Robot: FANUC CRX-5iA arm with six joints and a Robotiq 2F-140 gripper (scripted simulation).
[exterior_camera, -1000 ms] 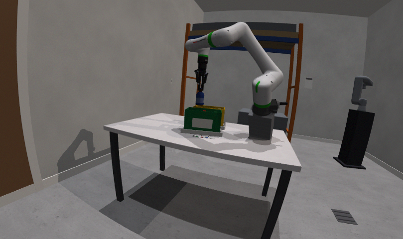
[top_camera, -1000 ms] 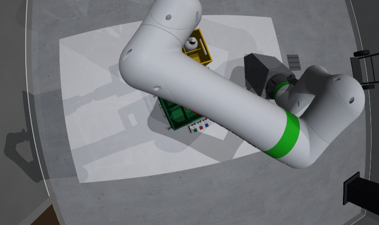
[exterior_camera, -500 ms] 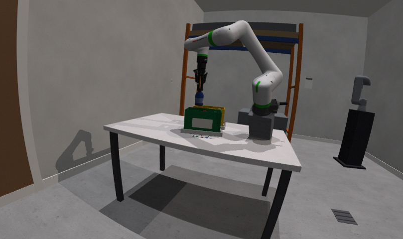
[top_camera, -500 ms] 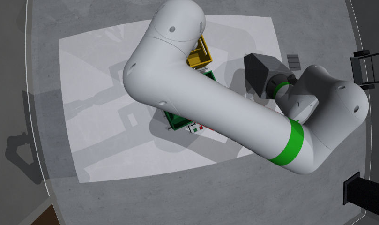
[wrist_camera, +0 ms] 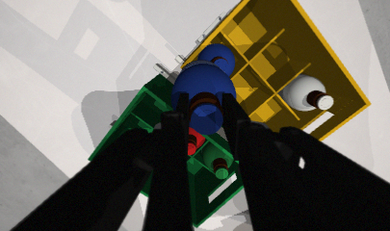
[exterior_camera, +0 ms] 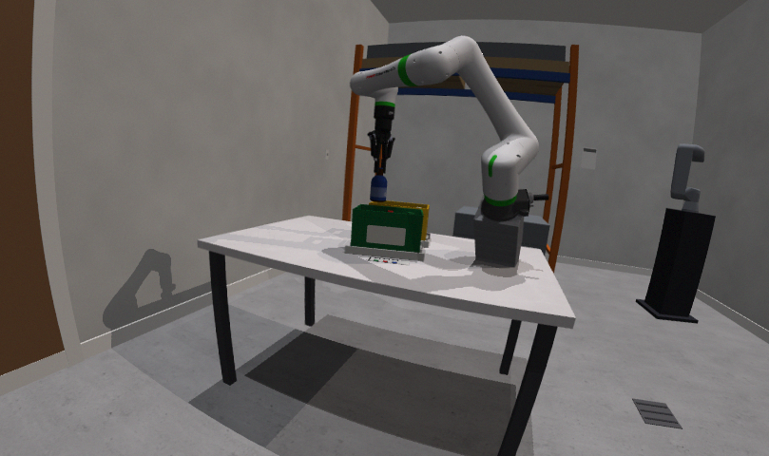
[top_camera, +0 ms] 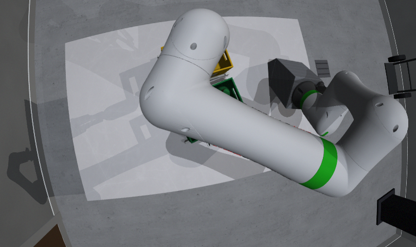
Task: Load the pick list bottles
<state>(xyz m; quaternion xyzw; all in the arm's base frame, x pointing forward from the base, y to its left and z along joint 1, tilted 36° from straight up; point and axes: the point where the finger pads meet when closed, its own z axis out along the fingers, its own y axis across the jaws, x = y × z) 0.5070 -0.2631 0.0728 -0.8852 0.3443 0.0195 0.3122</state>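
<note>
Now: the blue-label bottle 8 cm below my hand. Round my hand: yellow crate: 27 cm below, 9 cm to the right, 9 cm behind; red bottle: 26 cm below, 10 cm to the left, 9 cm behind; green crate: 27 cm below, 14 cm to the left, 10 cm behind.
</note>
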